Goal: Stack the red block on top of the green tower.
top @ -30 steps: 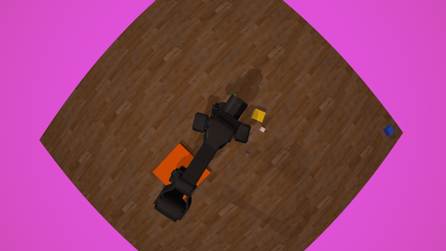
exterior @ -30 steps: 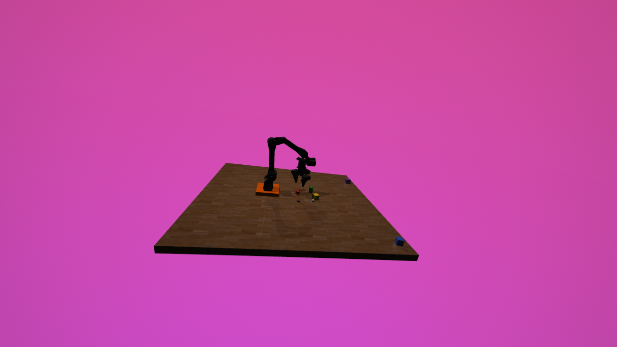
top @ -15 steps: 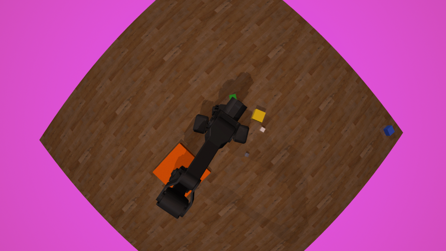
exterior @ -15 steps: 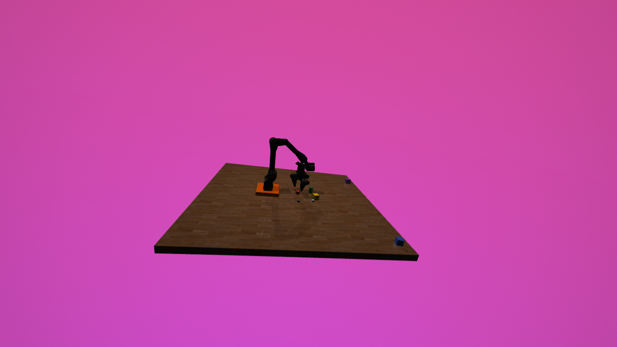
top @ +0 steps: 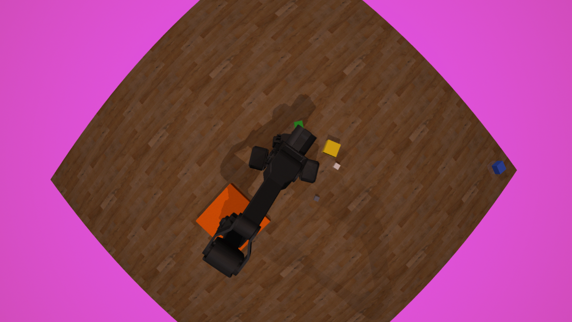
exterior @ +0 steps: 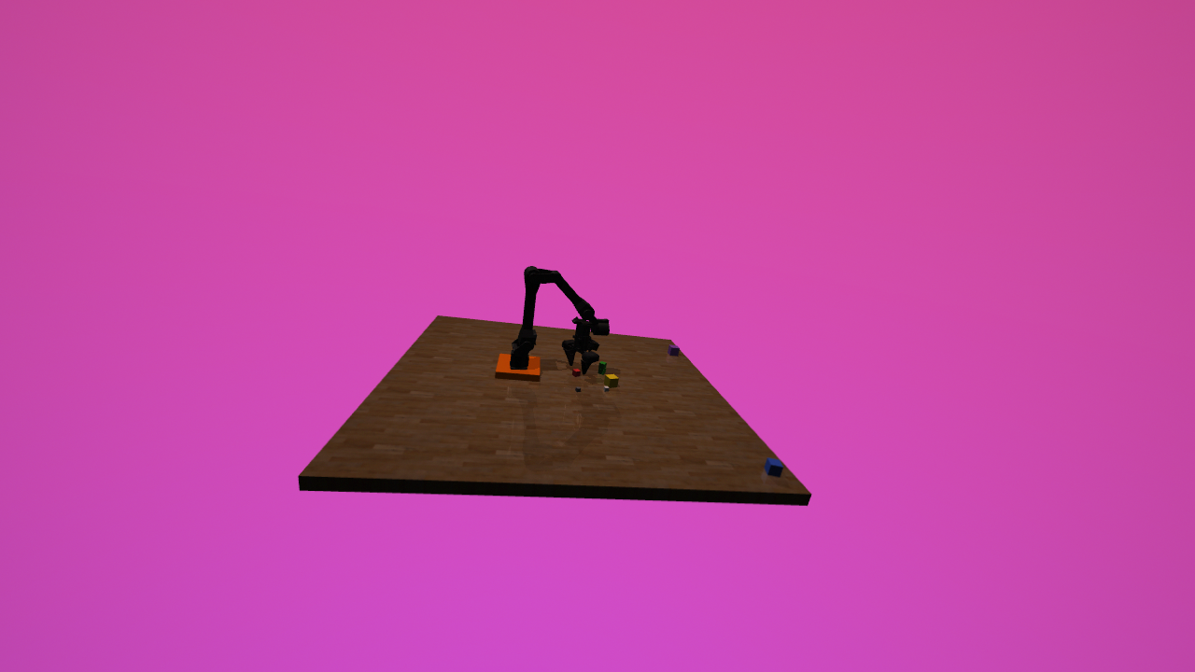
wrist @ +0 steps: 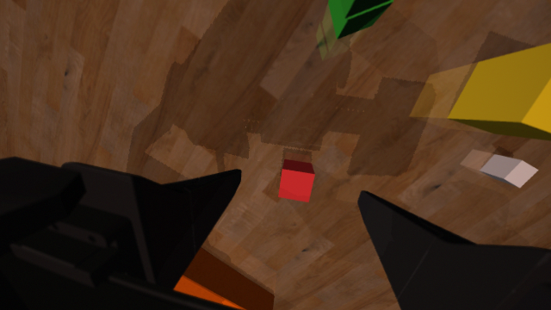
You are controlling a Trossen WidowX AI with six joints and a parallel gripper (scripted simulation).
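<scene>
The red block is 1 cm below my gripper tip. The rest, counted from my gripper tip: yellow block (12 cm ahead, 9 cm to the right, 1 cm below); then small white block (13 cm to the right, 9 cm ahead, 2 cm below); then small grey block (14 cm to the right, 3 cm behind, 2 cm below).
</scene>
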